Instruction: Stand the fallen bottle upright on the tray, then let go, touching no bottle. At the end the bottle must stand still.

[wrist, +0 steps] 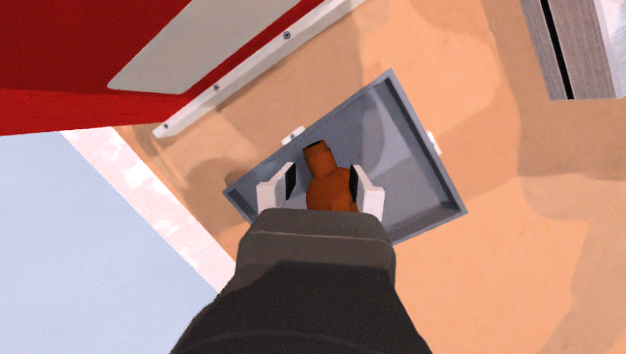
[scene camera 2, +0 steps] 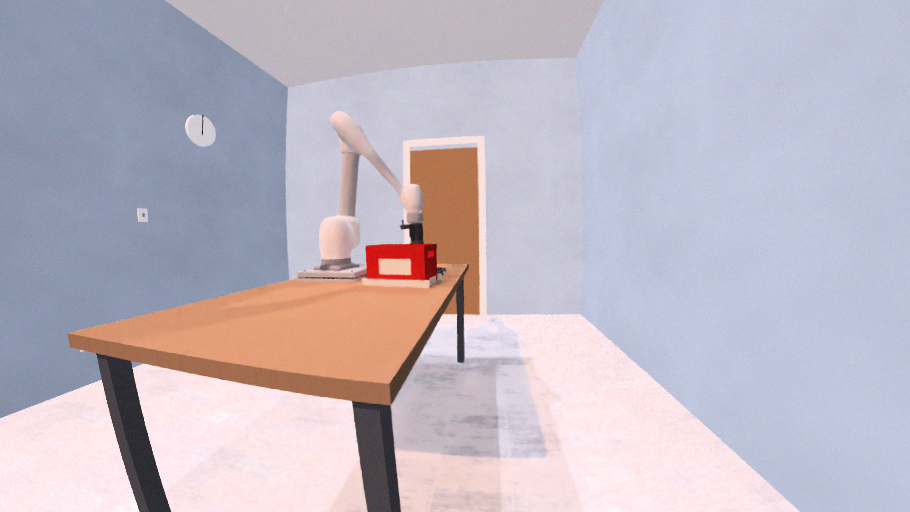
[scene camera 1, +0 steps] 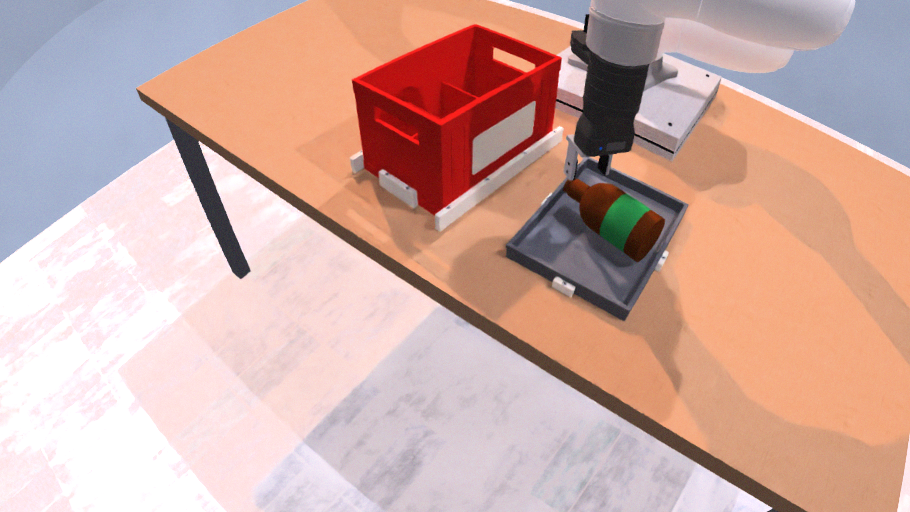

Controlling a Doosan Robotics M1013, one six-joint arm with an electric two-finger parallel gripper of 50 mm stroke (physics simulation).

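Seen in the pictures: gripper, fingertip midpoint: (wrist: 322, 175) (scene camera 1: 586, 173); arm's base at its link origin: (scene camera 2: 336, 268).
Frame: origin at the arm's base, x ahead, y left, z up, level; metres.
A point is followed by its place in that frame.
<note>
The brown bottle (scene camera 1: 626, 221) @(z 0.019, x 0.403, y 0.287 m) (wrist: 332, 192) @(z 0.021, x 0.378, y 0.213 m) with a green label lies on its side on the grey tray (scene camera 1: 547, 240) @(z -0.045, x 0.465, y 0.204 m) (wrist: 410, 175) @(z -0.045, x 0.289, y 0.252 m). Its neck points toward the tray rim on the crate side. My gripper (scene camera 1: 586, 173) @(z 0.027, x 0.379, y 0.191 m) (wrist: 322, 175) @(z 0.027, x 0.379, y 0.191 m) is open and points down, with its fingertips above the bottle's neck and shoulder end. In the wrist view the neck and shoulder show between and below the two fingers, and the gripper body hides the label and base. Nothing is held. In the second scene view the crate hides the fingers and the bottle.
A tall red crate (scene camera 1: 458, 165) @(z 0.038, x 0.520, y 0.071 m) (scene camera 2: 394, 250) @(z 0.104, x 0.440, y -0.125 m) (wrist: 45, 50) @(z 0.106, x 0.463, y 0.065 m) stands beside the tray, with a white rail (scene camera 1: 496, 178) @(z -0.025, x 0.446, y 0.074 m) (wrist: 250, 60) @(z -0.020, x 0.413, y 0.064 m) along its side. Small white blocks (scene camera 1: 563, 285) @(z -0.036, x 0.515, y 0.279 m) (wrist: 293, 135) @(z -0.035, x 0.407, y 0.151 m) edge the tray. The robot's base plate (scene camera 1: 668, 114) @(z 0.003, x 0.082, y 0.163 m) (wrist: 580, 50) @(z -0.014, x 0.144, y 0.174 m) is behind.
</note>
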